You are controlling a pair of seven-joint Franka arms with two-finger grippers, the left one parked.
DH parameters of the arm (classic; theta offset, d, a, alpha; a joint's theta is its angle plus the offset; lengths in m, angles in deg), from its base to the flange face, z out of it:
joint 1: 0 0.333 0 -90
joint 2: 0 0 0 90
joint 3: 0 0.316 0.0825 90
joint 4: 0 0 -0.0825 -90
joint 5: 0 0.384 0 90
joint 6: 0 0 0.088 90
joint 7: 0 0.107 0 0
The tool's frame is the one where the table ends.
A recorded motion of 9 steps. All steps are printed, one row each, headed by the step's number.
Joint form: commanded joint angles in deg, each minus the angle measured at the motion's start. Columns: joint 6, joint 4, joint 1, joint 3, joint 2, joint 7, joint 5.
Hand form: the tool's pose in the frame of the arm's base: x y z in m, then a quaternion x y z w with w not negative. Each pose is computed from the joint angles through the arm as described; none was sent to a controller.
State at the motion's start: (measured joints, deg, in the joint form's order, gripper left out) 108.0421 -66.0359 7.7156 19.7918 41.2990 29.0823 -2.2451
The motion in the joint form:
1: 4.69 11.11 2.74 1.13 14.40 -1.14 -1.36
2: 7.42 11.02 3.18 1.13 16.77 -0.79 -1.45
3: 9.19 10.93 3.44 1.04 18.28 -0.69 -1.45
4: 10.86 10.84 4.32 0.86 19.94 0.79 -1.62
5: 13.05 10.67 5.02 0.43 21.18 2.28 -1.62
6: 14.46 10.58 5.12 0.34 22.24 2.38 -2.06
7: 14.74 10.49 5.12 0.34 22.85 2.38 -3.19
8: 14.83 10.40 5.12 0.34 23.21 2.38 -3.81
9: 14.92 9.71 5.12 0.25 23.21 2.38 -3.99
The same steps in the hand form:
1: 0.7270 0.3070 0.3066 -0.99133 0.04024 0.01892 0.12368
2: 0.7275 0.3132 0.2784 -0.99057 0.04452 0.01882 0.12818
3: 0.7275 0.3162 0.2599 -0.99013 0.04701 0.01862 0.13072
4: 0.7234 0.3260 0.2389 -0.98966 0.05590 0.02183 0.13029
5: 0.7216 0.3321 0.2233 -0.98878 0.06795 0.01796 0.13183
6: 0.7214 0.3324 0.2102 -0.98887 0.06903 0.01484 0.13095
7: 0.7206 0.3315 0.2015 -0.99017 0.06503 0.01396 0.12301
8: 0.7197 0.3311 0.1959 -0.99090 0.06266 0.01450 0.11821
9: 0.7171 0.3310 0.1904 -0.99140 0.06110 0.01821 0.11430

